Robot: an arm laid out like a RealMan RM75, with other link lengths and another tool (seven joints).
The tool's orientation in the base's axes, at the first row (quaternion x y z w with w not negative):
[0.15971, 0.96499, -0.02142, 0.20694]
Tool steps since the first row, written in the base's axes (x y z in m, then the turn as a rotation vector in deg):
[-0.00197, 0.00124, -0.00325, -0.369, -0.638, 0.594]
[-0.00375, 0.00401, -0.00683, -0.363, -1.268, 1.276]
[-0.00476, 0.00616, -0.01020, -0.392, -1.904, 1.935]
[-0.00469, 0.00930, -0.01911, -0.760, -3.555, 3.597]
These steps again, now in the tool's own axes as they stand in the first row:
[0.00339, 0.00047, 0.00206, -0.114, -0.707, -0.619]
[0.00721, 0.00244, 0.00434, -0.585, -1.286, -1.172]
[0.01010, 0.00408, 0.00679, -1.018, -1.882, -1.717]
[0.01460, 0.00686, 0.01462, -1.869, -3.522, -3.202]

